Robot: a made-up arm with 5 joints. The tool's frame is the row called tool. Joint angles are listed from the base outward.
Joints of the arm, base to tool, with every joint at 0 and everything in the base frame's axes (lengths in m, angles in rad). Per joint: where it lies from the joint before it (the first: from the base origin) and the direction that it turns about. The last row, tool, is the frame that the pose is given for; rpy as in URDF.
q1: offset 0.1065 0.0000 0.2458 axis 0 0 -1
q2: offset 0.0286 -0.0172 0.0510 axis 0 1 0
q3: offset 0.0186 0.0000 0.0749 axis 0 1 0
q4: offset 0.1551 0.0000 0.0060 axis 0 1 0
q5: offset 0.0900 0.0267 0.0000 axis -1 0 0
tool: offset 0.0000 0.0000 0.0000 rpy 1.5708 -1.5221 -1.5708
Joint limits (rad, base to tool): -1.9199..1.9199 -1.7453..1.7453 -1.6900..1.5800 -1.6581..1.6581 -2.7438..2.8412
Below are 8 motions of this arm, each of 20 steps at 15 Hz.
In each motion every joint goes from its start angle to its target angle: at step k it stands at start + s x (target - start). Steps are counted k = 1, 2, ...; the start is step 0. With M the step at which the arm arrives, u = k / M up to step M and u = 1 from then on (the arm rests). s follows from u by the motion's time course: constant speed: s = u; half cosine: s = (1 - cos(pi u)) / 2; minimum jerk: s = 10 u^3 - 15 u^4 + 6 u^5.
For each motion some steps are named. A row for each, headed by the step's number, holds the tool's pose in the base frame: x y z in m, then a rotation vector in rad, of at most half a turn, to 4 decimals.
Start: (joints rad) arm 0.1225 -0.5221 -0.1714 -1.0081 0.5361
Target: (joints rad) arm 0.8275 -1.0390 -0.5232 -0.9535 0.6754
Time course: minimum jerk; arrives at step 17
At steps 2, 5, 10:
2: 0.2151 -0.0048 0.5651 0.9176 2.8581 0.0379
5: 0.1856 -0.0089 0.5744 1.0452 2.6904 0.0515
10: 0.0854 0.0255 0.5800 1.3638 2.0616 -0.0041

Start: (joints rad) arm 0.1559 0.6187 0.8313 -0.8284 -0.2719
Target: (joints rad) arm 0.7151 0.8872 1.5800 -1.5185 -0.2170
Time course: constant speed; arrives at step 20
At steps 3, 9, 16, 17, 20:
3: 0.2649 -0.0289 0.1335 0.0331 -0.9104 -0.5140
9: 0.2130 -0.0356 0.1287 -0.0456 -0.8168 -0.6647
16: 0.1606 -0.0258 0.1407 -0.1153 -0.7000 -0.8441
17: 0.1544 -0.0233 0.1438 -0.1233 -0.6828 -0.8700
20: 0.1380 -0.0148 0.1550 -0.1442 -0.6308 -0.9479

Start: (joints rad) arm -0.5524 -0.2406 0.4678 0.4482 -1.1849
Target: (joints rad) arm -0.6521 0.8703 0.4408 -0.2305 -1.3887
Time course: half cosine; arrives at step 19
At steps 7, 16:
7: 0.3119 0.1466 0.2292 0.6373 -0.4670 -0.6758
16: 0.2564 0.1249 0.1120 0.4538 -0.2691 -0.7614

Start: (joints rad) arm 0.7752 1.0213 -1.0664 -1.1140 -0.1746
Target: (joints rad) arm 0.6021 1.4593 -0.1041 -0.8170 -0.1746
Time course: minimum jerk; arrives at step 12
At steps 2, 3, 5, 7, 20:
2: 0.3277 -0.2008 0.4044 -0.7303 -2.6095 -0.3102
3: 0.3368 -0.2047 0.3821 -0.6857 -2.5068 -0.3701
5: 0.3569 -0.2049 0.2966 -0.5337 -2.1260 -0.5415
7: 0.3492 -0.1771 0.1882 -0.3622 -1.6244 -0.6781
20: 0.2944 -0.1176 0.0903 -0.1996 -1.0413 -0.7491

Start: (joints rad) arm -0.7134 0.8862 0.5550 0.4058 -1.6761
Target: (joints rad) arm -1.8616 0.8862 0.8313 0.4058 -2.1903
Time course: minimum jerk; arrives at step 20
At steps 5, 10, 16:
5: 0.1621 0.0752 0.0902 -0.3053 0.0831 -0.9382
10: 0.1161 0.0668 0.0922 -0.4218 -0.0270 -0.6843
16: 0.0888 0.0351 0.0978 -0.4908 -0.2259 -0.4041

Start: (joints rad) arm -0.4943 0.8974 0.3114 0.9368 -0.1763
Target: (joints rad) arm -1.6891 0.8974 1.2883 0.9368 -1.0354
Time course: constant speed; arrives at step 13
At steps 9, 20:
9: 0.0902 -0.0257 0.1513 -1.1082 0.6057 0.4340
20: 0.1060 -0.0764 0.1971 -1.5448 0.2878 0.4771

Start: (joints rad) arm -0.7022 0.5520 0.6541 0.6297 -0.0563
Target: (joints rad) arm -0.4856 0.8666 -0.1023 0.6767 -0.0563
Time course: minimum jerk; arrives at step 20
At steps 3, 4, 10, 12, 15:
3: 0.1956 0.0869 0.1212 -0.1007 0.2378 0.5882
4: 0.1989 0.0886 0.1213 -0.0950 0.2265 0.5818
10: 0.2472 0.1064 0.1258 -0.0234 0.0642 0.4887
12: 0.2672 0.1107 0.1296 0.0015 -0.0043 0.4494
15: 0.2905 0.1133 0.1355 0.0270 -0.0854 0.4028

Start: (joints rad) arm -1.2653 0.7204 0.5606 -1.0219 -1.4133
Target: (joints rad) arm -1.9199 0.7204 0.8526 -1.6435 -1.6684
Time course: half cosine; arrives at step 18
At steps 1, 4, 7, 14, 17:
1: 0.1652 0.2213 0.1710 1.2888 -0.2662 -0.1649
4: 0.1483 0.2211 0.1726 1.3354 -0.2072 -0.1264
7: 0.1165 0.2167 0.1763 1.4180 -0.0816 -0.0539
14: 0.0454 0.1832 0.1889 1.5738 0.3100 0.1211
17: 0.0342 0.1736 0.1918 1.5923 0.3968 0.1529

